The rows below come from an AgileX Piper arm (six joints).
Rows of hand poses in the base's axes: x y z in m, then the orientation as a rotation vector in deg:
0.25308, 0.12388, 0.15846, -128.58, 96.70, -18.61
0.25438, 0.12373, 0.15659, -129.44, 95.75, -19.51
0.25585, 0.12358, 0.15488, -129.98, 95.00, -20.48
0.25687, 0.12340, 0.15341, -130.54, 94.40, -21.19
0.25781, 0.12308, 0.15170, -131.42, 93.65, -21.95
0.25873, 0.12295, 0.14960, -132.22, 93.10, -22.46
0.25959, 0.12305, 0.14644, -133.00, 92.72, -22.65
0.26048, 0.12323, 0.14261, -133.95, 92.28, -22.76
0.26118, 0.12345, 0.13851, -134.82, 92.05, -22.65
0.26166, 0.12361, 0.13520, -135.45, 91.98, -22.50
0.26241, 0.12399, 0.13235, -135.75, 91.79, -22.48
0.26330, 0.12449, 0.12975, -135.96, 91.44, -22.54
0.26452, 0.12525, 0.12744, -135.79, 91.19, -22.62
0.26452, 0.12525, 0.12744, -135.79, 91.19, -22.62
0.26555, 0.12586, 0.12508, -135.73, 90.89, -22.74
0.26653, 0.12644, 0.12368, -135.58, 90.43, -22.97
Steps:
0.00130, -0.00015, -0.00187, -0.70, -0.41, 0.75
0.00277, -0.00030, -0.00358, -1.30, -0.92, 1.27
0.00379, -0.00048, -0.00505, -1.83, -1.23, 1.73
0.00473, -0.00080, -0.00676, -2.56, -1.45, 2.37
0.00565, -0.00093, -0.00886, -3.18, -1.51, 2.90
0.00651, -0.00083, -0.01202, -3.68, -1.35, 3.35
0.00740, -0.00065, -0.01585, -4.24, -1.09, 3.90
0.00810, -0.00043, -0.01995, -4.70, -0.68, 4.32
0.00858, -0.00027, -0.02326, -5.03, -0.31, 4.57
0.00933, 0.00011, -0.02611, -5.17, -0.22, 4.78
0.01022, 0.00061, -0.02871, -5.23, -0.28, 5.05
0.01144, 0.00137, -0.03102, -5.08, -0.51, 5.14
0.01144, 0.00137, -0.03102, -5.08, -0.51, 5.14
0.01247, 0.00198, -0.03338, -5.01, -0.72, 5.30
0.01345, 0.00256, -0.03478, -4.88, -1.09, 5.50

